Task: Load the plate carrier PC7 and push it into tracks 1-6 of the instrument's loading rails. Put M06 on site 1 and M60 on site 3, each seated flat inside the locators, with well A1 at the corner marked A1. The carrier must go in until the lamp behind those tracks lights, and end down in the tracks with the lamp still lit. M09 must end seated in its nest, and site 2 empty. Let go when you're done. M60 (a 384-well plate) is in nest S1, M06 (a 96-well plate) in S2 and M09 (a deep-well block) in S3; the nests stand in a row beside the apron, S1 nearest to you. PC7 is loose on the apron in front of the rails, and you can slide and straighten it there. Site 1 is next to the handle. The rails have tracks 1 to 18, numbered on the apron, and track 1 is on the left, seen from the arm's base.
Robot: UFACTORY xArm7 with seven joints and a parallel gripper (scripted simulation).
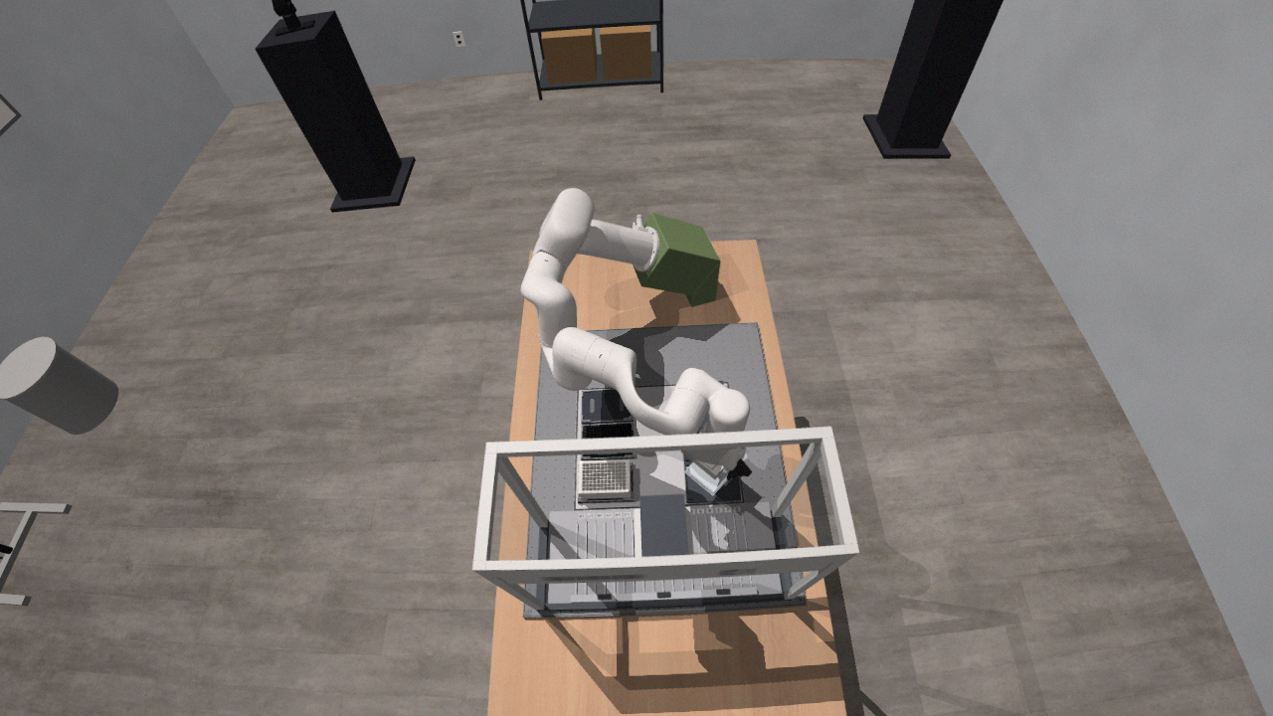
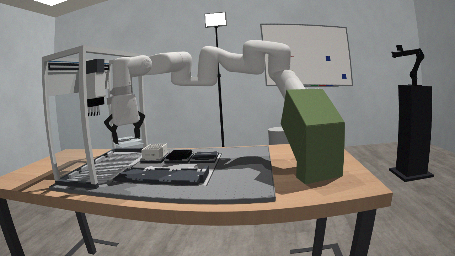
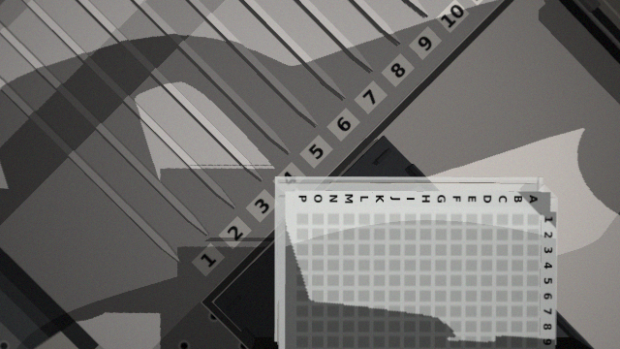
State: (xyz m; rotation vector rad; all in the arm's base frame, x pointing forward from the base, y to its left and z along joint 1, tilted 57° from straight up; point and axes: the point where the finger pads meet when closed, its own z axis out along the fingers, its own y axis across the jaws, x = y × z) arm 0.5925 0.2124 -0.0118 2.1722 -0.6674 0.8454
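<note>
My gripper is now 10 mm above the 384-well plate M60. From my hand the other things lie so: black 96-well plate M06: 120 mm behind, 260 mm to the right, 120 mm below; then white deep-well block M09: 10 mm behind, 270 mm to the right, 110 mm below; then dark plate carrier PC7: 110 mm behind, 120 mm below.
</note>
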